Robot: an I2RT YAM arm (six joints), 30 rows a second.
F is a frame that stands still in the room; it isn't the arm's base.
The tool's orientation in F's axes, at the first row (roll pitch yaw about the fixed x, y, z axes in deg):
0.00, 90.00, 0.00
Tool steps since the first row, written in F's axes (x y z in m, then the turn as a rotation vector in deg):
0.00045, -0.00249, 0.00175, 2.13, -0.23, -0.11
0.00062, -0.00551, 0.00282, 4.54, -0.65, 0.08
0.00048, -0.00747, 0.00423, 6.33, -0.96, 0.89
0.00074, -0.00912, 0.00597, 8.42, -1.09, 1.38
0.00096, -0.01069, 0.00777, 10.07, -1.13, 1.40
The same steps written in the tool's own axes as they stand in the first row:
-0.00175, -0.00249, 0.00045, 0.11, -0.23, 2.13
-0.00282, -0.00551, 0.00062, -0.08, -0.65, 4.54
-0.00423, -0.00747, 0.00048, -0.89, -0.96, 6.33
-0.00597, -0.00912, 0.00074, -1.38, -1.09, 8.42
-0.00777, -0.01069, 0.00096, -1.40, -1.13, 10.07

